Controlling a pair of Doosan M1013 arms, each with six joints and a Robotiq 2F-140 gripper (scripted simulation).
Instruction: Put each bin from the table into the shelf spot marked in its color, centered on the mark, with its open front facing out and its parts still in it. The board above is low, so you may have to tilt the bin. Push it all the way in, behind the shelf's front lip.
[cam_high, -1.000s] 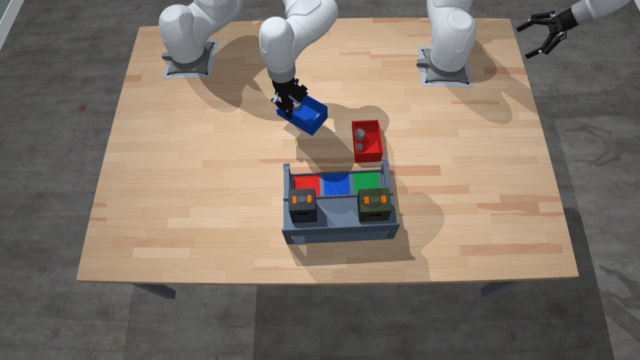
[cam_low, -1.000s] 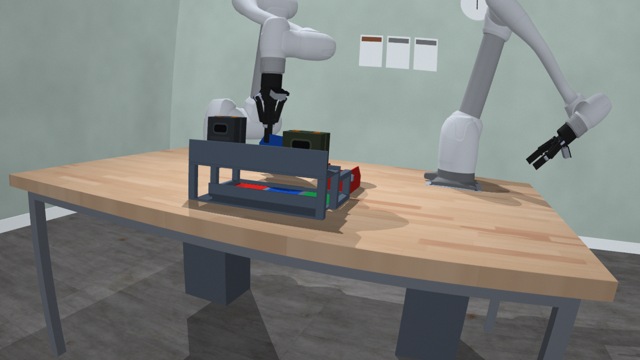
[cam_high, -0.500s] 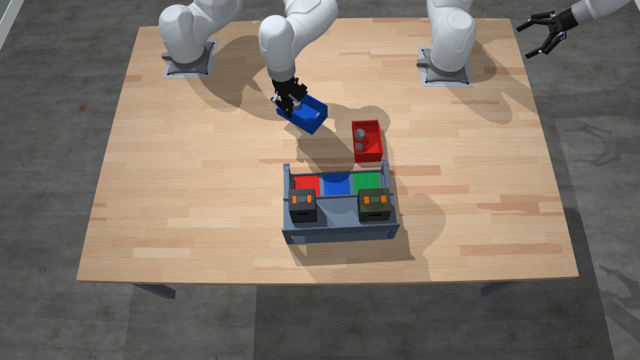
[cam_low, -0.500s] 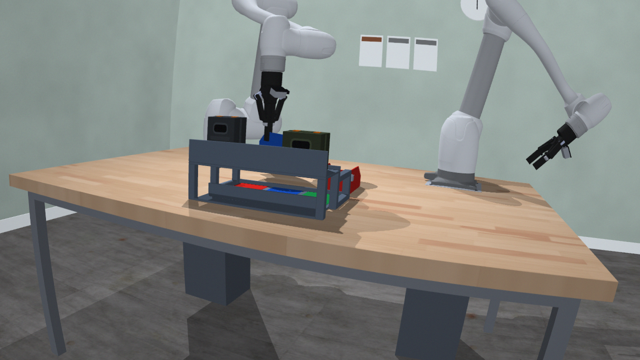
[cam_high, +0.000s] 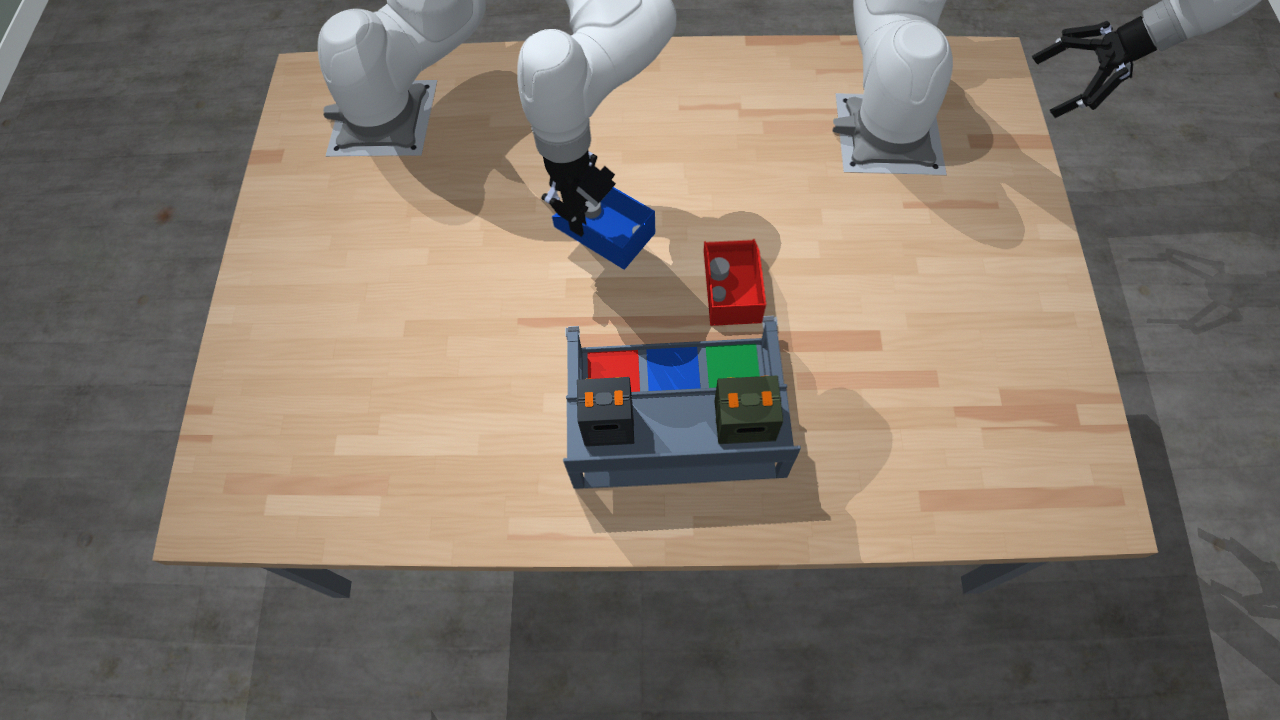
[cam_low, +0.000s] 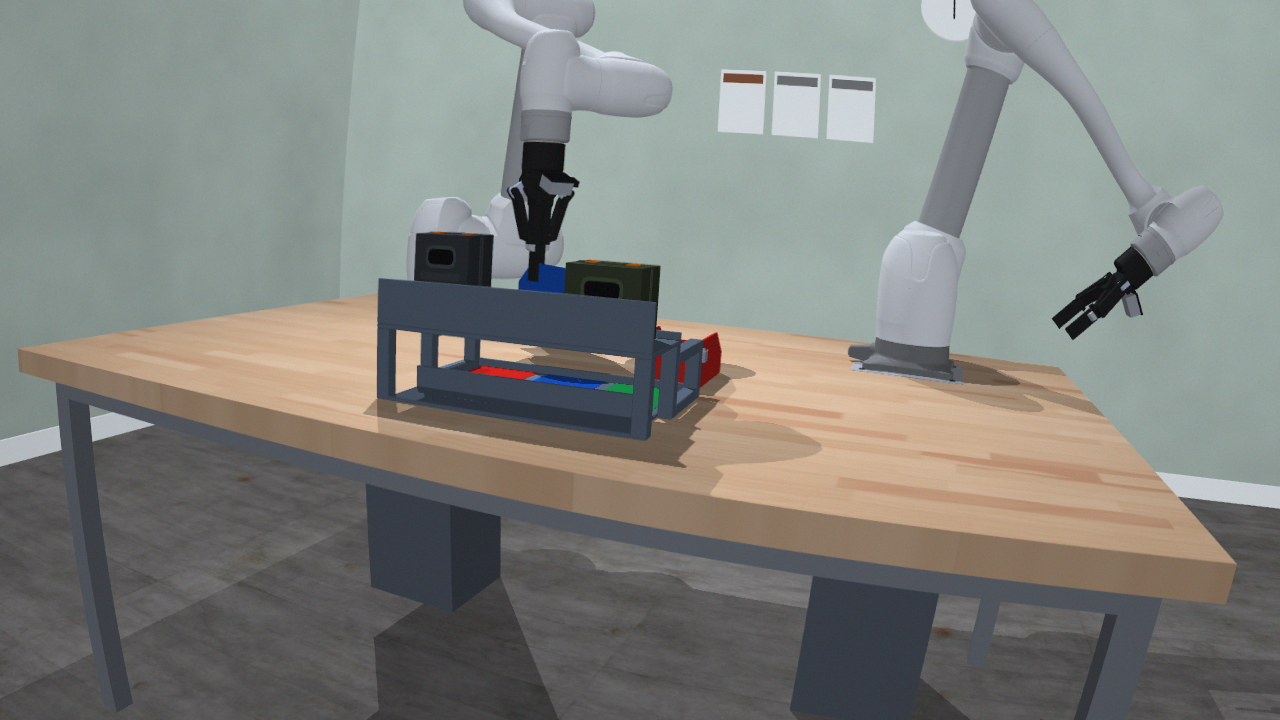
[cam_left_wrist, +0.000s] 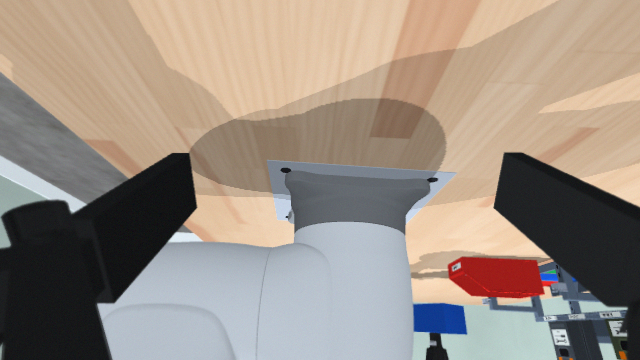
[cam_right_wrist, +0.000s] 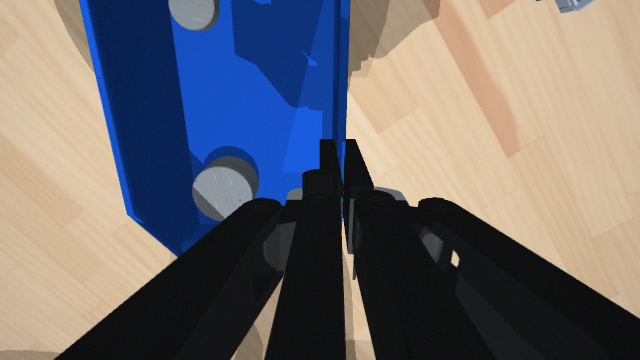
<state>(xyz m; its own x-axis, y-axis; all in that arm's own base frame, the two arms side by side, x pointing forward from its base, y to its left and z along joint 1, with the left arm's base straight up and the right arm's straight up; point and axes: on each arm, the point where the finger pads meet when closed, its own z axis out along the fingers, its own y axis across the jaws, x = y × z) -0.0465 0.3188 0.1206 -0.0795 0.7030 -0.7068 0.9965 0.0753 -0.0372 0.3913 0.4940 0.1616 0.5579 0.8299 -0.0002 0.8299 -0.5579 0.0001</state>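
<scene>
The blue bin is 3 cm behind my right hand, 4 cm to the left of it and 4 cm below it. Round my right hand: grey shelf (30 cm ahead, 20 cm to the left, 9 cm below); red bin (3 cm ahead, 30 cm to the left, 12 cm below).
</scene>
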